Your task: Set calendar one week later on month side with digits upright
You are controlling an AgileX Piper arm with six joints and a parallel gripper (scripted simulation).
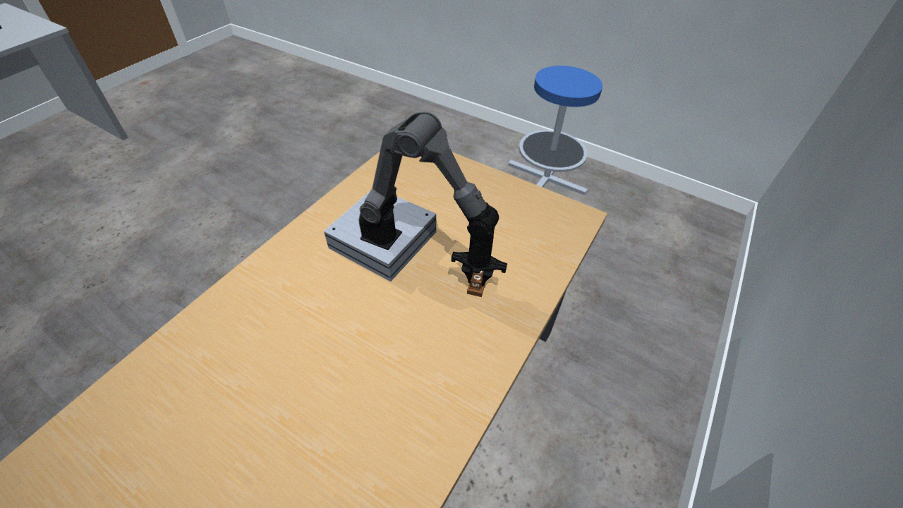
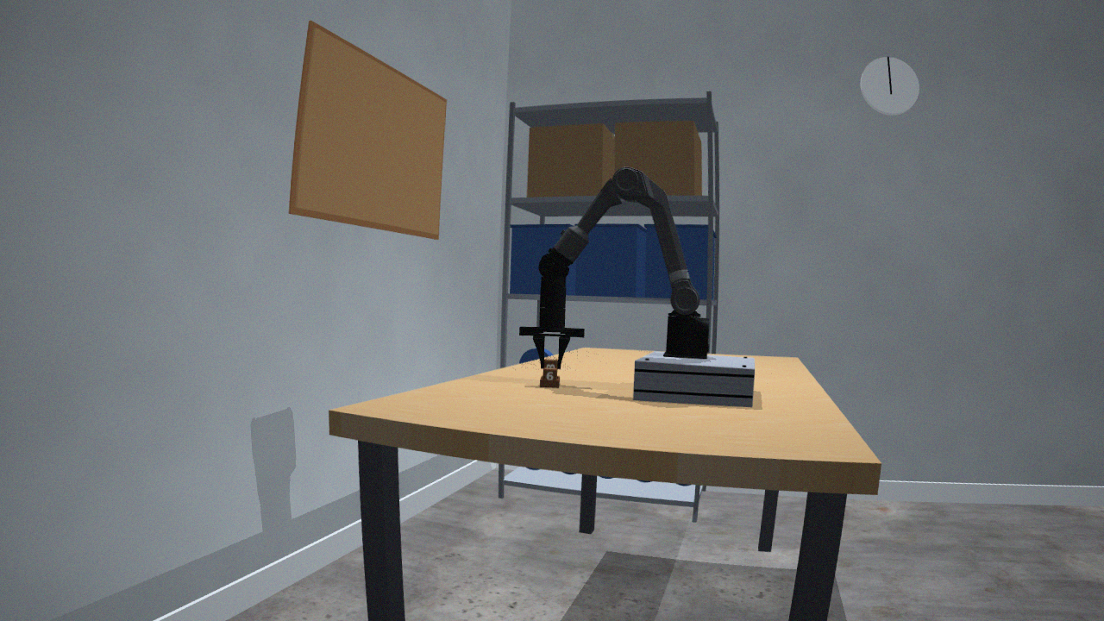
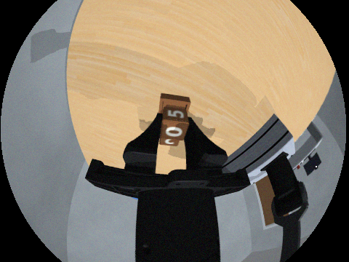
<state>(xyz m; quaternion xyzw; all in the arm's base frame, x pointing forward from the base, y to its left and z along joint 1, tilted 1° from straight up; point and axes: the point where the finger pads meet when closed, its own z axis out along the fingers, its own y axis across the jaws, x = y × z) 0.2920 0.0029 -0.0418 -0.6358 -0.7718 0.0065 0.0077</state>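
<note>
My hand is 20 mm to the right of the brown tray and 30 mm above it. Also, from my hand: brown digit cube: right at my hand.
</note>
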